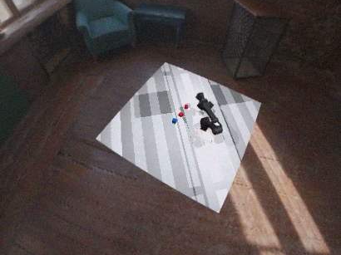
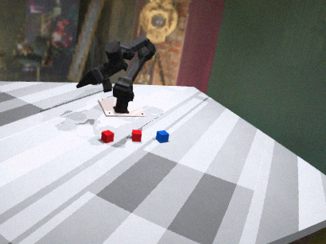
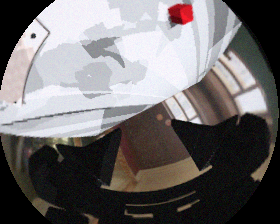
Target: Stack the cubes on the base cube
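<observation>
The blue base cube is 31 cm to the left of my gripper tip, 18 cm ahead of it and 13 cm below it.
</observation>
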